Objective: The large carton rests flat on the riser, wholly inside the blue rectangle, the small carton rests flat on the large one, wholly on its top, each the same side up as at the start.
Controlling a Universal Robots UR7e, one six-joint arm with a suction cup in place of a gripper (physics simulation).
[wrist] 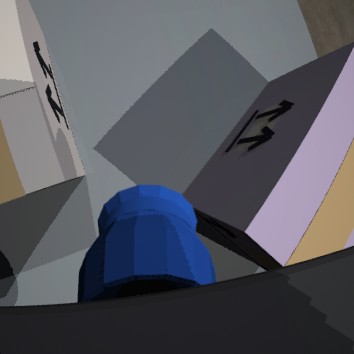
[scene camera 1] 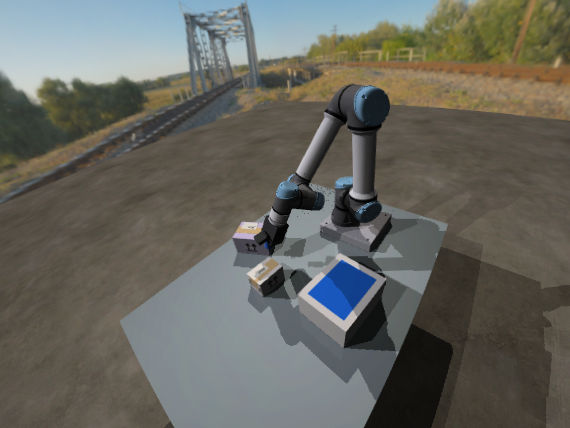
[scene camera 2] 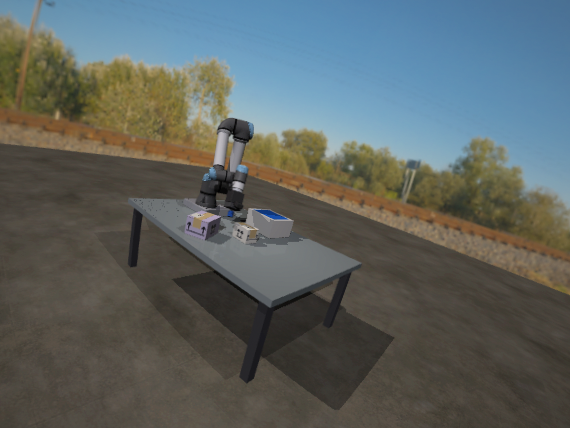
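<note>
The large carton [scene camera 1: 249, 243] [scene camera 2: 201, 226] [wrist: 305, 130], lilac with tan tape, stands upright on the table. The small white carton [scene camera 1: 266, 277] [scene camera 2: 245, 233] [wrist: 25, 135], also taped, stands upright on the table between it and the riser. The pale riser [scene camera 1: 322, 320] [scene camera 2: 270, 229] has a bare blue rectangle [scene camera 1: 342, 289] [scene camera 2: 271, 215] on its top. My blue suction cup [scene camera 1: 267, 245] [scene camera 2: 230, 213] [wrist: 147, 215] is open and holds nothing. It is low beside the large carton, at its side toward the robot base; I cannot tell whether they touch. The wrist partly hides the large carton in scene camera 1.
The robot base [scene camera 1: 372, 240] stands on the table [scene camera 1: 210, 340] [scene camera 2: 280, 270] behind the riser. The table edge runs close to the large carton on its outer side. Shadows of the arm and boxes fall across the table.
</note>
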